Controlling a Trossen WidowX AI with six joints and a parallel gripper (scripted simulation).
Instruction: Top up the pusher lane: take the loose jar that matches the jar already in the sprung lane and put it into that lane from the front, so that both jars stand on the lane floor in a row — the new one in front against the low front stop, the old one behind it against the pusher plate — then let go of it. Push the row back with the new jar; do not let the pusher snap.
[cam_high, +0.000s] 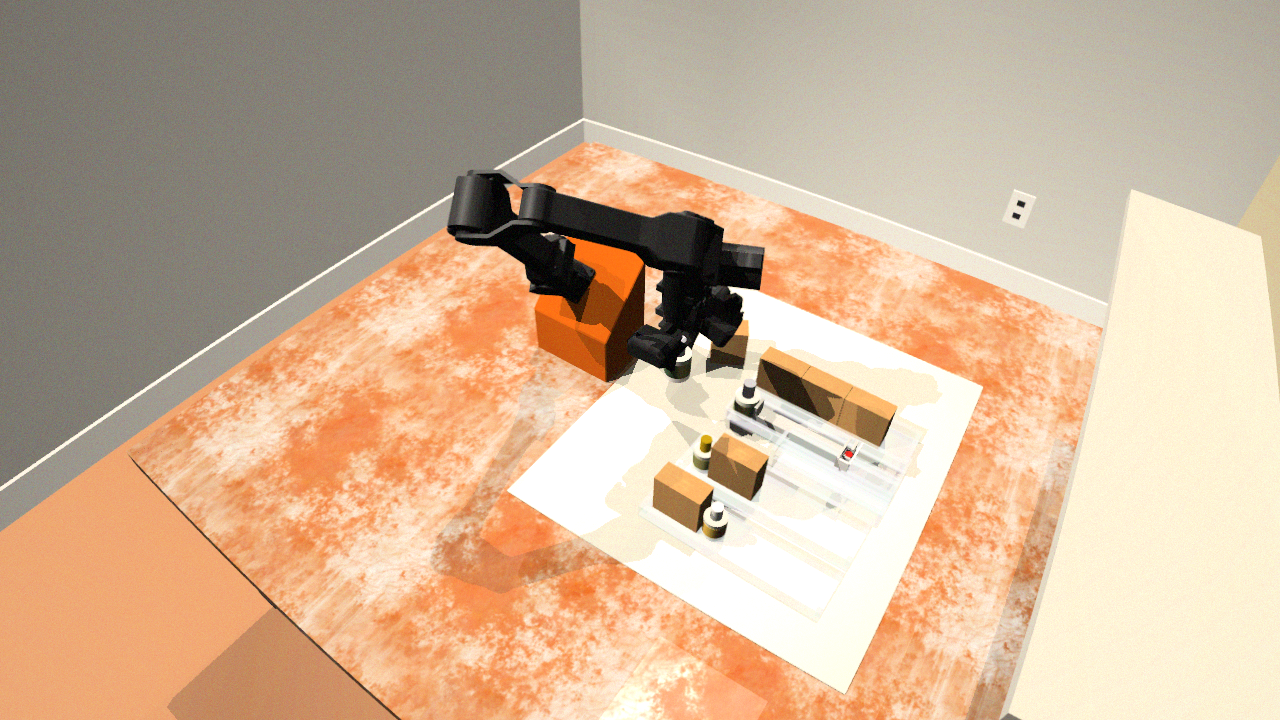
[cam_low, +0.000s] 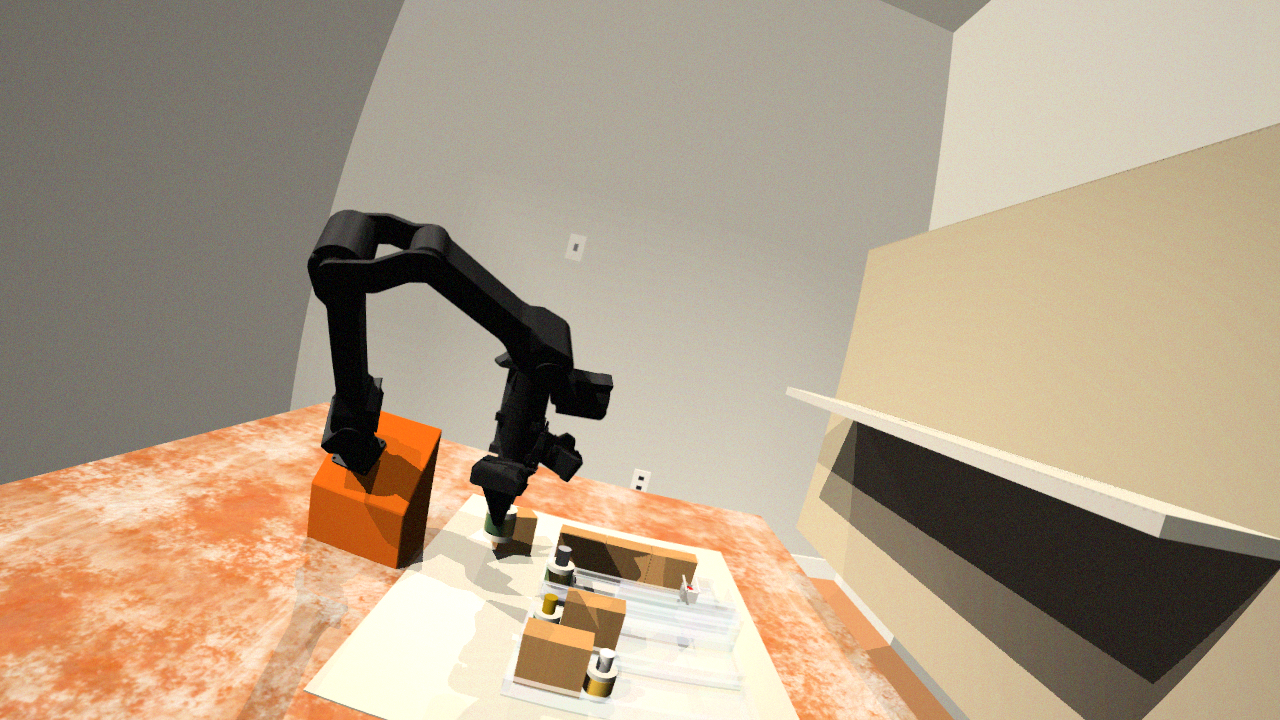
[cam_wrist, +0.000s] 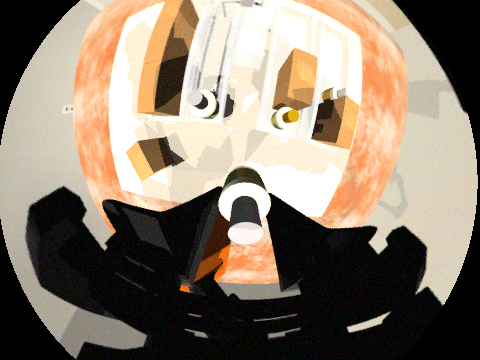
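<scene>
Now: gripper tip 240 mm short of the clear sprung lane, 110 mm above it and 60 mm to the right of it. Also, from my gripper tip: red-marked block (270 mm ahead, 50 mm to the left, 50 mm below).
</scene>
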